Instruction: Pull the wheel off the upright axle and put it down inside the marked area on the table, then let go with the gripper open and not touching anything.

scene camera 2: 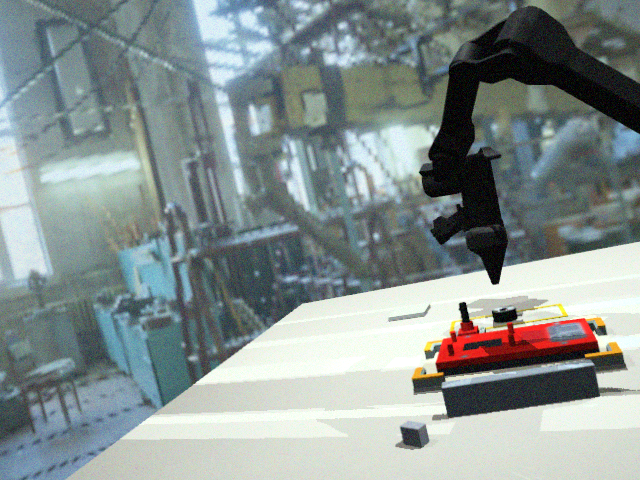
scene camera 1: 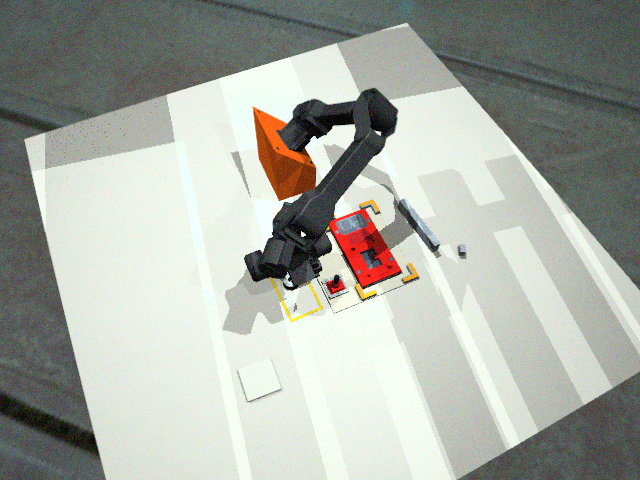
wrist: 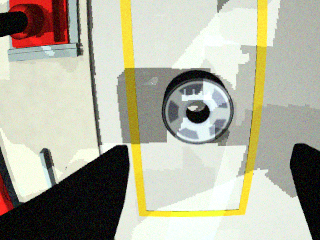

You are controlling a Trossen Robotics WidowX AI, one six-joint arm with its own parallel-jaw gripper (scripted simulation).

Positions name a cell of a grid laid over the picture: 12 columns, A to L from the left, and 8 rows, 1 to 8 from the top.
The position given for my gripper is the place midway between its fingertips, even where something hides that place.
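Gripper open, holding nothing: my gripper (scene camera 2: J5) (scene camera 1: F5) (wrist: I6). A wheel (wrist: H5) is visible, as are a grey bar (scene camera 1: H4) and a pale square tile (scene camera 1: E7). The grey bar is out of frame in the wrist view, and the pale square tile is out of frame in the wrist view as well.
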